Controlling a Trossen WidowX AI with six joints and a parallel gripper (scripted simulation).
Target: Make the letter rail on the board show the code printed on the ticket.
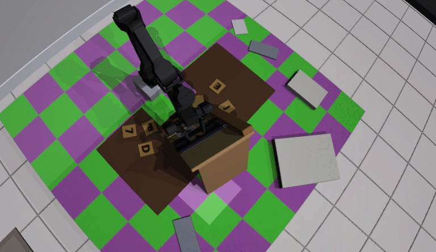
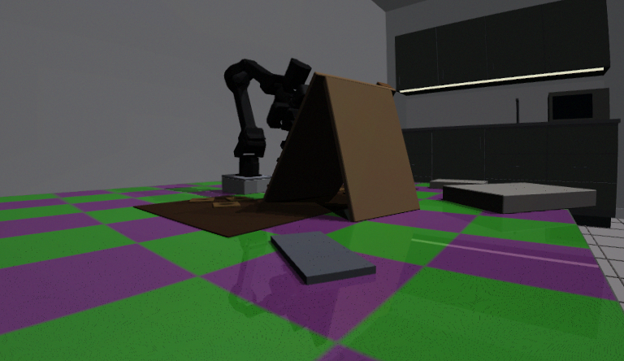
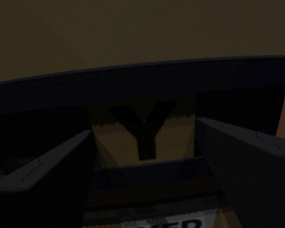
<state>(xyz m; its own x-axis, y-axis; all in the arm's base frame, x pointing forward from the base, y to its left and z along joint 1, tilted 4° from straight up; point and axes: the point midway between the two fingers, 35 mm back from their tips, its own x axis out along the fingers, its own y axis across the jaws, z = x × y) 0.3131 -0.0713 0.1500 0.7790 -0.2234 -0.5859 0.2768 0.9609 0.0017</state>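
Now: gripper tip 60 mm past the white ticket and 80 mm above it. Also, from my gripper tip: brown mat 140 mm behind, 70 mm to the left, 160 mm below; letter tile right at my gripper tip; pale card 270 mm behind, 630 mm to the left, 160 mm below.
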